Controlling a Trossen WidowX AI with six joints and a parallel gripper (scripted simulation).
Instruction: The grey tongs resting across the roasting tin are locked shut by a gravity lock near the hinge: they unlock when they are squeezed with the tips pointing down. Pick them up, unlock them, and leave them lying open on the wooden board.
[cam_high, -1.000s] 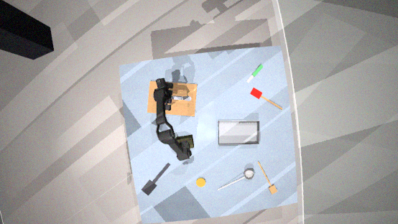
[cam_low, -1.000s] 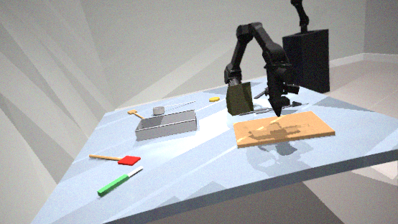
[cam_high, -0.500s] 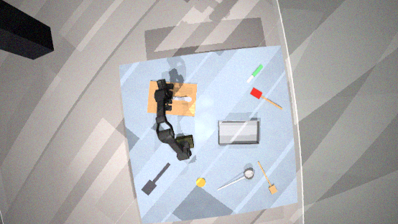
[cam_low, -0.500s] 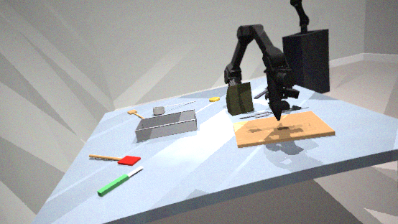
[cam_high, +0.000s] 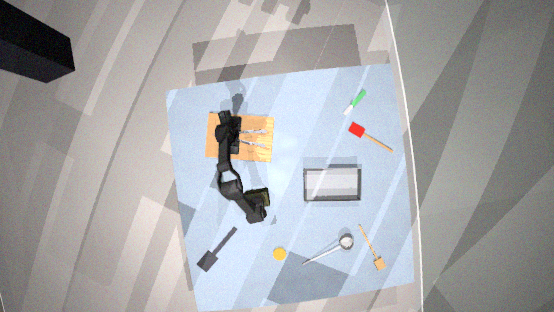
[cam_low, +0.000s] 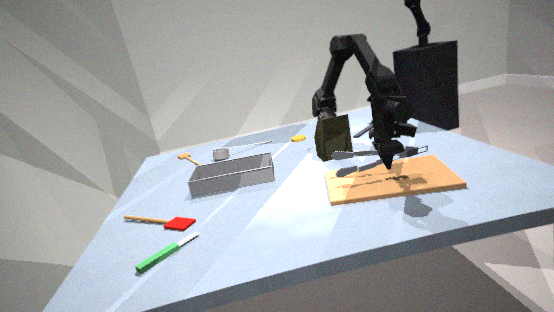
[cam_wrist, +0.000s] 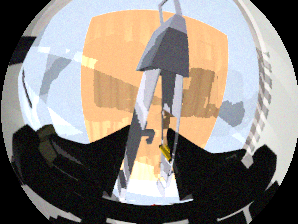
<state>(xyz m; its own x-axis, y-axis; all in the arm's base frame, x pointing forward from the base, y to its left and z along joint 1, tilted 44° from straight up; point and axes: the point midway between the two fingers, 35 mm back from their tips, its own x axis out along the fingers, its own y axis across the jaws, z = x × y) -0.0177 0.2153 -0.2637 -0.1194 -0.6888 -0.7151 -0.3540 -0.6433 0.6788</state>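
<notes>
Now: gripper tip 10 mm short of the wooden board and 40 mm above it. The rest, counted from my gripper tip: roasting tin: 410 mm ahead, 380 mm to the right, 20 mm below; black spatula: 310 mm behind, 570 mm to the right, 40 mm below; green-handled knife: 660 mm ahead, 40 mm below.
</notes>
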